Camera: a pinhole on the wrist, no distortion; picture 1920 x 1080 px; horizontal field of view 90.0 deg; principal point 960.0 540.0 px. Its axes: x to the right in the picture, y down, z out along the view. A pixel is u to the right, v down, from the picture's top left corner.
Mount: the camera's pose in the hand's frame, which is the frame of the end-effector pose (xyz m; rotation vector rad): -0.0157 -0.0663 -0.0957 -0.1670 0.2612 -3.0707
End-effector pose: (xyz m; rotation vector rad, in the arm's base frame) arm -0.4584 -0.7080 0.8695 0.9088 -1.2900 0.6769
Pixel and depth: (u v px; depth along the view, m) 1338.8 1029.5 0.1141
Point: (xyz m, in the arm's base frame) -0.3488 -0.7871 0.7989
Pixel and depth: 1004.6 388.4 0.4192
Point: -0.5618 -1.0279 0.8757
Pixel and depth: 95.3 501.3 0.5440
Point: -0.4751 -1.1316 1.3845
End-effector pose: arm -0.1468 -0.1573 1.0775 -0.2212 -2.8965 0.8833
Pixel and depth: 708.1 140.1 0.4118
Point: -0.3166 -0.2793 0.7926
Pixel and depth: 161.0 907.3 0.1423
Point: -0.2830 -0.2605 1.1424
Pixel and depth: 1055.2 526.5 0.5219
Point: -0.2144 -0.5113 0.8118
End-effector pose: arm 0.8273 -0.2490 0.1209 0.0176 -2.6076 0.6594
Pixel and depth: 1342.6 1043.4 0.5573
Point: 0.8484 -0.8642 -0.0733
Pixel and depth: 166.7 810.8 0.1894
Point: 0.6699 -0.3870 0.2027
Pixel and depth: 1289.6 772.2 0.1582
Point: 0.8638 -0.3986 0.1136
